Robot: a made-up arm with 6 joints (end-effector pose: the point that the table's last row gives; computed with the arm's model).
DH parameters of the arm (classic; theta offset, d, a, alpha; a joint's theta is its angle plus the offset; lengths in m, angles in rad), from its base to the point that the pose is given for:
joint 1: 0 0.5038 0 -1.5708
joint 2: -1.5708 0 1.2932 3.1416
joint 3: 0 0 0 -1.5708
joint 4: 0 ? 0 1.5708
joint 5: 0 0.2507 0 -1.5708
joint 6: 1.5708 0 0 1.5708
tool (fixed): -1.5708 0 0 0
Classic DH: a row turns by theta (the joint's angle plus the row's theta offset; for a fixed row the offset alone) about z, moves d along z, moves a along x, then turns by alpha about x.
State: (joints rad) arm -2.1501 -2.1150 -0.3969 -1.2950 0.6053 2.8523
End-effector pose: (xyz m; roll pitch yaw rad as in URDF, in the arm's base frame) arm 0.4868 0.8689 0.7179 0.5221 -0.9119 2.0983
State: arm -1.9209 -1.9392 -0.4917 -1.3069 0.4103 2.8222
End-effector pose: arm 0.2338 0.8310 0.8593 0.0061 -1.1754 2.8162
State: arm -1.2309 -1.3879 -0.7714 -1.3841 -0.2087 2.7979
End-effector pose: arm -0.1871 0.3895 1.0338 -1.5497 -0.5636 -0.9877
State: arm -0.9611 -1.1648 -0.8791 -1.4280 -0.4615 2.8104
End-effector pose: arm -0.1984 0.2217 1.0181 -1.4948 -0.1927 -0.4954
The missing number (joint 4, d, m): -0.8575
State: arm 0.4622 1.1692 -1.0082 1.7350 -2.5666 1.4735
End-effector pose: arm 0.7915 0.4401 0.1638 0.8483 -0.6929 -0.3095
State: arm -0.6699 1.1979 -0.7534 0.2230 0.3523 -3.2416
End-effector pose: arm 0.5830 -0.7737 0.1582 -1.2370 1.4863 1.3430
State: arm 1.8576 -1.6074 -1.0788 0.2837 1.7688 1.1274
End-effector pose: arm 0.3970 -0.4952 0.9495 2.3665 -0.7946 -1.6865
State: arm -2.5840 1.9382 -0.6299 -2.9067 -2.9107 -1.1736
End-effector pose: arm -0.2570 -0.4476 -0.3769 -1.7585 -0.3482 -2.5273
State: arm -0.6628 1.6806 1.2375 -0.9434 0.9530 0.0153
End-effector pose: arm 1.4648 -1.3301 -0.1889 0.8239 -0.1850 -1.3989
